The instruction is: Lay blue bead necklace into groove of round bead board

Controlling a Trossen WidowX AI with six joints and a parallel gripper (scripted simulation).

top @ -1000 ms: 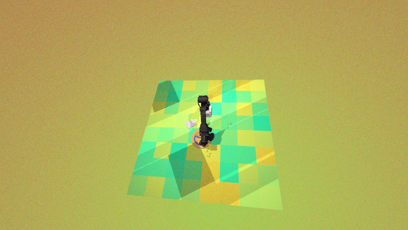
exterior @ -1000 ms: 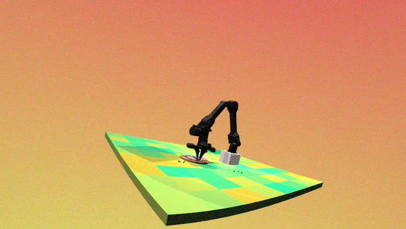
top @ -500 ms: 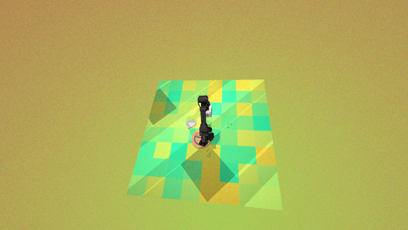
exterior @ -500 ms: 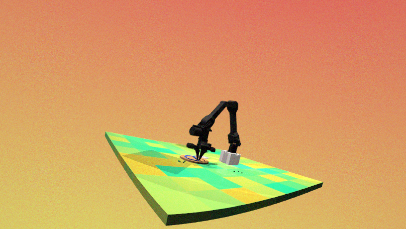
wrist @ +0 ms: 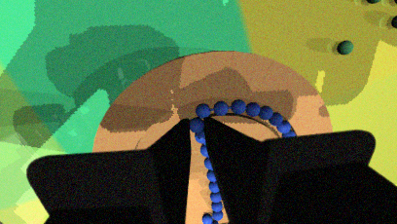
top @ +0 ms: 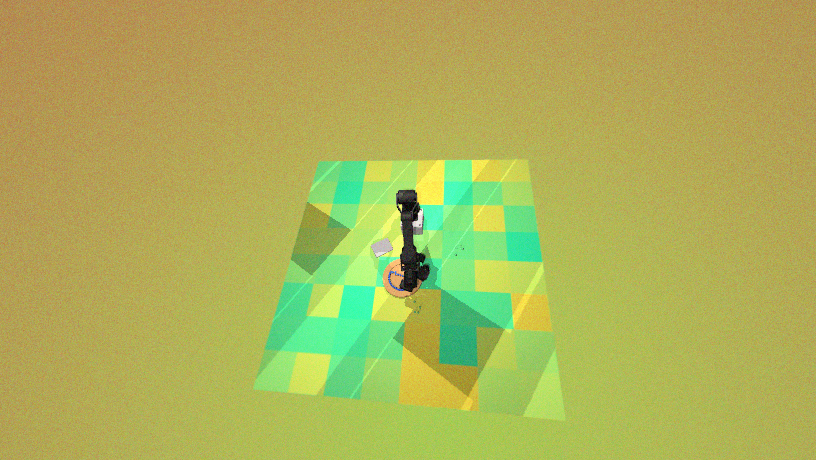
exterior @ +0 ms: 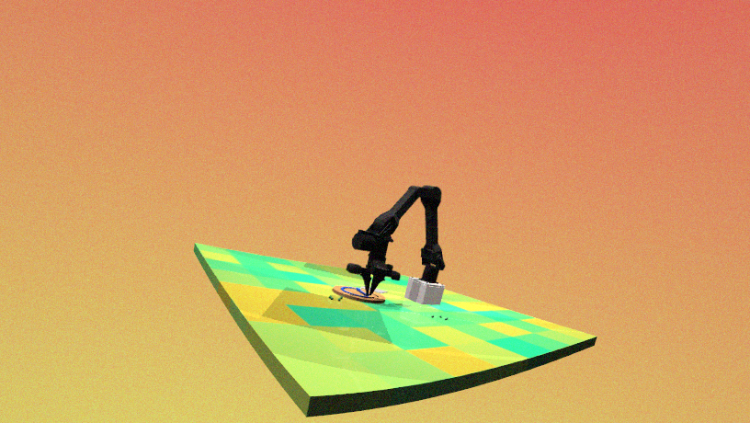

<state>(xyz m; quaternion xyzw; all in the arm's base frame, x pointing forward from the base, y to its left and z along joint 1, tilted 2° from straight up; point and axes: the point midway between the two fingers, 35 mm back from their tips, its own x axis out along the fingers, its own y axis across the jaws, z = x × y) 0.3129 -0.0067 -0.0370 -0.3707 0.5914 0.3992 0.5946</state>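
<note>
My gripper tip is 6 cm to the left of the round bead board, 1 cm past it and 1 cm above it. Also, from my gripper tip: flat grey piece: 18 cm behind, 16 cm to the right, 2 cm below.
</note>
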